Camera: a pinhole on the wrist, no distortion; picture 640 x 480 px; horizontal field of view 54.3 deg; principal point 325.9 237.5 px. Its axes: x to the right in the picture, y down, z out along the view. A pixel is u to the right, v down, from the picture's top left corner.
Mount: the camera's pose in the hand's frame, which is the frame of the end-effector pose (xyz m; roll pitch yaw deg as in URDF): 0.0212 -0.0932 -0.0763 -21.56 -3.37 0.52
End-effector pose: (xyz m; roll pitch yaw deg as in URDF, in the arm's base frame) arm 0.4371 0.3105 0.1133 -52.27 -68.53 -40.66
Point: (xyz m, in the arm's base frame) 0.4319 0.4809 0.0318
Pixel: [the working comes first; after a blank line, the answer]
In the camera's frame: -0.1248 0.0179 0.2553

20.9 281.3
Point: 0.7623 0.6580 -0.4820
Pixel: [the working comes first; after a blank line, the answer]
In the camera's frame: -0.5435 0.4113 0.5281

outside the picture
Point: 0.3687 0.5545 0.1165
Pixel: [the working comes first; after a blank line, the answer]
In the camera's frame: -0.0769 -0.0929 0.3002

166.0 44.4
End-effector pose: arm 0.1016 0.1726 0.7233 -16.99 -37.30 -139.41
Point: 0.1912 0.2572 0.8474
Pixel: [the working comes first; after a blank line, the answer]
In the camera's frame: -0.0294 -0.0544 0.2392

249.3 95.5
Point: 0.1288 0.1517 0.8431
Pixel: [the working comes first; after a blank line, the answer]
In the camera's frame: 0.0572 0.0236 0.2010

503.6 310.7
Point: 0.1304 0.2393 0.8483
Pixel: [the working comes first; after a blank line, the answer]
In the camera's frame: 0.0146 -0.0528 0.1935

372.9 67.4
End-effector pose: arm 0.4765 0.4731 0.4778 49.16 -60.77 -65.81
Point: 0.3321 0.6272 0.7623
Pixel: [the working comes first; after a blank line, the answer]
In the camera's frame: 0.1515 0.1449 0.4064

558.5 460.1
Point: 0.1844 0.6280 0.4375
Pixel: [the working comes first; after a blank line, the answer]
In the camera's frame: -0.1609 -0.0270 0.3937

70.8 194.7
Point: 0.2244 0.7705 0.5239
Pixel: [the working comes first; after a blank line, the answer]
In the camera's frame: -0.1383 0.1229 0.4737

143.7 399.3
